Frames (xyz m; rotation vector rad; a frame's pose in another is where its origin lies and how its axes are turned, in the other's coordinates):
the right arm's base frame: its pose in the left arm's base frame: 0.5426 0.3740 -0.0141 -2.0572 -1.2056 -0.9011
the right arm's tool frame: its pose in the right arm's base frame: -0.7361 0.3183 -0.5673 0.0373 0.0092 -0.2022
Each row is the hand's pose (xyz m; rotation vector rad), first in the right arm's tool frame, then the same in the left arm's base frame.
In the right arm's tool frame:
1: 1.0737 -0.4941 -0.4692 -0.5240 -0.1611 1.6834
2: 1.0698 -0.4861 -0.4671 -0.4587 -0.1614 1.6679
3: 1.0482 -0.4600 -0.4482 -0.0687 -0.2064 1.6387
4: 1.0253 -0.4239 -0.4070 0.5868 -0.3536 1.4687
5: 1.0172 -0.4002 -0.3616 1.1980 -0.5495 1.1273
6: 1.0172 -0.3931 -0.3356 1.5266 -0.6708 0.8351
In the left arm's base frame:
1: 0.0196 -0.1743 0.8482 -2.5572 0.6921 -0.2726
2: 0.0271 -0.1771 0.8438 -2.5289 0.6328 -0.2435
3: 0.0527 -0.1821 0.8151 -2.3383 0.3747 0.0097
4: 0.0926 -0.1733 0.7721 -1.9787 -0.0848 0.4375
5: 0.1242 -0.1495 0.7386 -1.5518 -0.5701 0.8221
6: 0.1369 -0.1313 0.7232 -1.2537 -0.8694 1.0162

